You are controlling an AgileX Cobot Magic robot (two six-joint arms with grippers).
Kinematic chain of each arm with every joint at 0, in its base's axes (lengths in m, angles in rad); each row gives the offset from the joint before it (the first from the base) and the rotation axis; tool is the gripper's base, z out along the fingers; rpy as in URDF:
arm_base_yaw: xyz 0 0 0.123 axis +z
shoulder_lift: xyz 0 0 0 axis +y
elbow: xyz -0.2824 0 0.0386 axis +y
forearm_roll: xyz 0.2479 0 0.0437 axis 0.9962 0 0.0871
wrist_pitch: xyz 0 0 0 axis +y
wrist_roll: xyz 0.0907 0 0.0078 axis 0.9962 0 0.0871
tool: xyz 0 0 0 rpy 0 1.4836 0
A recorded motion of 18 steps. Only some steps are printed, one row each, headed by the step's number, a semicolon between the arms.
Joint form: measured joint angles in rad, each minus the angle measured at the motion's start. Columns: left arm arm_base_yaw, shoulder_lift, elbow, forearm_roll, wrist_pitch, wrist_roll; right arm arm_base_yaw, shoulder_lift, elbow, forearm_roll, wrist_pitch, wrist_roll.
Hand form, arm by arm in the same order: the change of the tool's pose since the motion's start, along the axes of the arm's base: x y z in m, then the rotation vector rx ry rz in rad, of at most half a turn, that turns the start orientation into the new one. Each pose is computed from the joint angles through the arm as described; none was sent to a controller.
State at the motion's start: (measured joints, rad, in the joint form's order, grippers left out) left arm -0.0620 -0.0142 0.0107 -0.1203 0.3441 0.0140; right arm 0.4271 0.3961 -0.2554 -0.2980 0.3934 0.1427
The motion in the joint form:
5: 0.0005 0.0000 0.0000 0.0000 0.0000 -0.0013; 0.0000 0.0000 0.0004 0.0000 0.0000 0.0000
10: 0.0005 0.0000 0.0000 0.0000 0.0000 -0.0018; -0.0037 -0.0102 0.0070 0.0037 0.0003 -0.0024
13: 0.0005 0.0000 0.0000 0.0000 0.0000 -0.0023; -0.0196 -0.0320 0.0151 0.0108 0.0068 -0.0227
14: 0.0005 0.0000 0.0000 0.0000 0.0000 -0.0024; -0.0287 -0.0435 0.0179 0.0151 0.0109 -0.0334
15: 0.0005 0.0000 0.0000 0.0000 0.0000 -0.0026; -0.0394 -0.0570 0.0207 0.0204 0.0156 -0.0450
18: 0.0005 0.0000 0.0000 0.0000 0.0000 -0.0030; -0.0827 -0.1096 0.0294 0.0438 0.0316 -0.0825
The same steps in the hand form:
5: 0.0000 0.0000 0.0000 -0.0013 0.0001 0.0008; 0.0000 0.0000 -0.0001 -0.0002 0.0004 0.0000
10: 0.0000 0.0000 0.0000 -0.0017 0.0002 0.0009; -0.0012 -0.0008 -0.0015 0.0025 -0.0018 -0.0030
13: 0.0000 0.0000 0.0000 -0.0022 0.0002 0.0011; -0.0035 -0.0032 -0.0029 -0.0058 -0.0112 -0.0127
14: 0.0000 0.0000 0.0000 -0.0023 0.0002 0.0011; -0.0047 -0.0045 -0.0033 -0.0094 -0.0166 -0.0188
15: 0.0000 0.0000 0.0000 -0.0025 0.0003 0.0011; -0.0061 -0.0059 -0.0035 -0.0124 -0.0232 -0.0262
18: 0.0000 0.0000 0.0000 -0.0029 0.0003 0.0012; -0.0116 -0.0111 -0.0039 -0.0139 -0.0498 -0.0593

